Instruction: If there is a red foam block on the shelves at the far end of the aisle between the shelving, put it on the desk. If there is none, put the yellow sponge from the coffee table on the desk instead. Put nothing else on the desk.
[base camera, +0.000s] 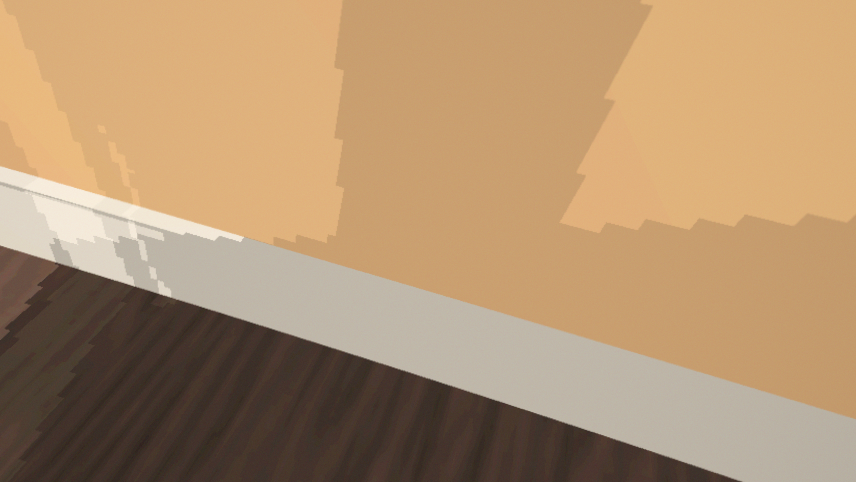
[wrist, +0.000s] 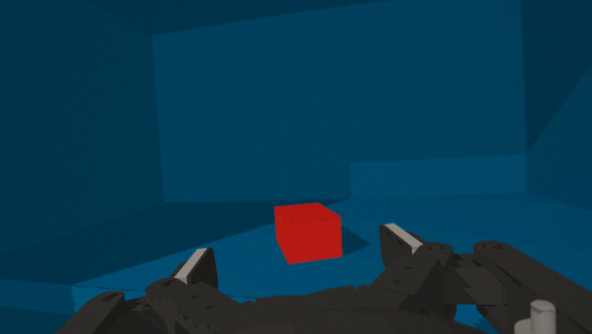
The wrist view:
my gripper: 298, 254
red foam block: 305, 232
